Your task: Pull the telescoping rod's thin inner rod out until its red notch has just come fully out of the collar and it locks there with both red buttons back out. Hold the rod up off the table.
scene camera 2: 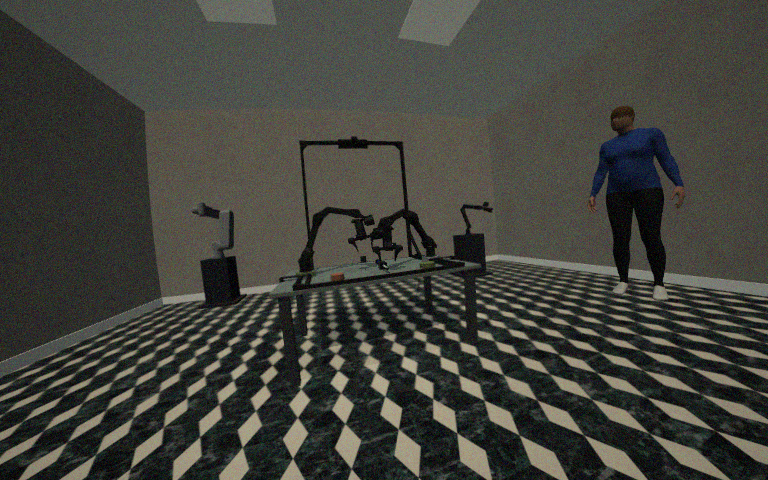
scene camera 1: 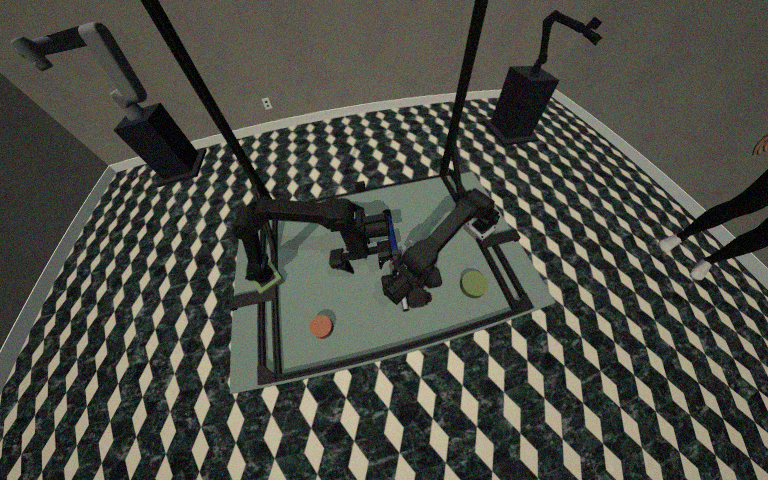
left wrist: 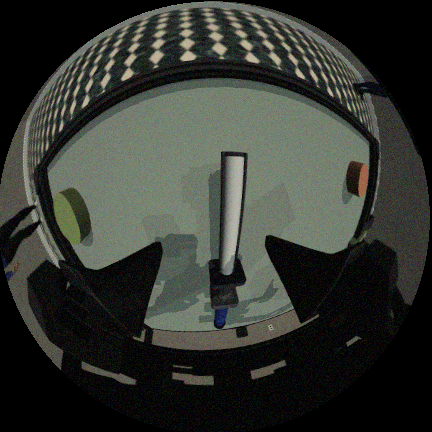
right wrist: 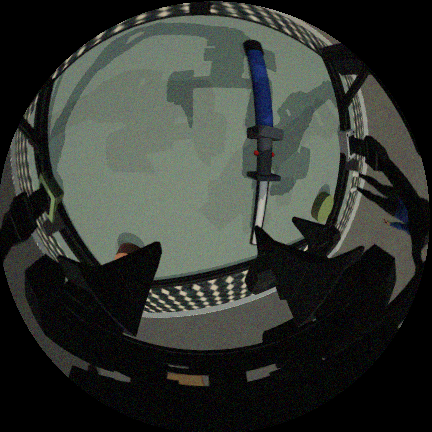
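Observation:
The telescoping rod (scene camera 1: 391, 233) lies on the table, with a blue handle (right wrist: 260, 87) and a dark collar (right wrist: 264, 164) between two flanges. Two red buttons show on the collar's sides in the right wrist view. The pale inner rod (left wrist: 233, 215) (right wrist: 260, 205) sticks out of the collar; no red notch shows on it. My left gripper (left wrist: 213, 244) (scene camera 2: 388, 259) is open and empty above the inner rod, its fingers to either side in the left wrist view. My right gripper (right wrist: 212, 246) (scene camera 1: 367, 268) is open and empty, above the table to the picture-left of the rod in scene camera 1.
A green disc (scene camera 1: 474, 283) (left wrist: 70, 216) lies at the picture-right of the table, and an orange disc (scene camera 1: 321, 326) (left wrist: 357, 179) at the near left. Dark frame bars edge the table (scene camera 1: 351, 339). The two arms reach close together over the rod.

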